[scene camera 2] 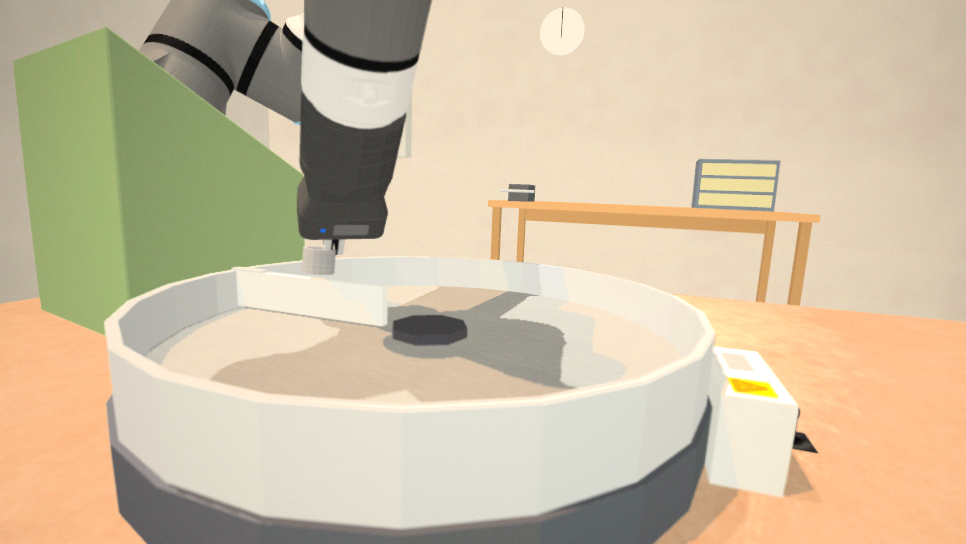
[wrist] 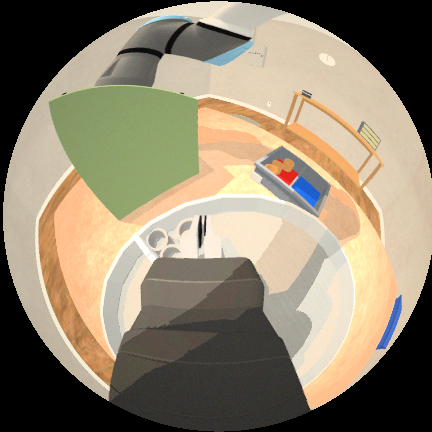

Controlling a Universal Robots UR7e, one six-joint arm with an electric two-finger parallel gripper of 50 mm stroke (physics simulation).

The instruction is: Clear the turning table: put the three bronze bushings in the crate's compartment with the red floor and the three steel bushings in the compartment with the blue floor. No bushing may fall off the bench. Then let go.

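Frame: origin at the arm's base, x left, y back, z up, level; centimetres.
Seen in the pictures: gripper, fingertip midpoint: (scene camera 2: 332, 247) (wrist: 202, 224); arm's base, link origin: (scene camera 2: 158, 124) (wrist: 121, 86).
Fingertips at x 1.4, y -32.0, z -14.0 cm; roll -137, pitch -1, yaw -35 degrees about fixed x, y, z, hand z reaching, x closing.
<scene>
Pixels of each thing's top centre, then the offset from my fingertips to it. "spot": a spot on its surface instead. Level surfaces: height alone.
- grey crate, top centre: (wrist: 299, 173) dx +27.6, dy +0.1, dz -5.8 cm
- blue floor, surface height: dz -10.2 cm
- white divider, surface spot: (scene camera 2: 314, 297) spot: dx -6.5, dy -4.8, dz -3.6 cm
- dark hub, top centre: (scene camera 2: 429, 324) dx -4.0, dy -15.8, dz -4.7 cm
- white box, top centre: (scene camera 2: 741, 370) dx +0.5, dy -38.7, dz -5.0 cm
My gripper (scene camera 2: 335, 247) (wrist: 202, 224) is shut on the wall of a steel bushing (scene camera 2: 318, 260) (wrist: 187, 229), which it holds upright, raised above the divider's top edge near the far left rim of the turning table (scene camera 2: 398, 459) (wrist: 111, 295). In the wrist view, two more steel bushings, one (wrist: 157, 240) at the left and one (wrist: 171, 251) partly hidden by the gripper, stand close together beside the divider. The grey crate (wrist: 277, 189) has three bronze bushings (wrist: 288, 164) in its compartment with the red floor (wrist: 287, 176). No bushing shows on the blue floor (wrist: 306, 192).
The white divider (scene camera 2: 314, 297) (wrist: 145, 247) runs inward from the turning table's rim. A dark hub (scene camera 2: 429, 329) sits at its centre. A tall green block (scene camera 2: 202, 195) (wrist: 130, 145) stands behind left. A white box (scene camera 2: 750, 432) stands at the table's right side.
</scene>
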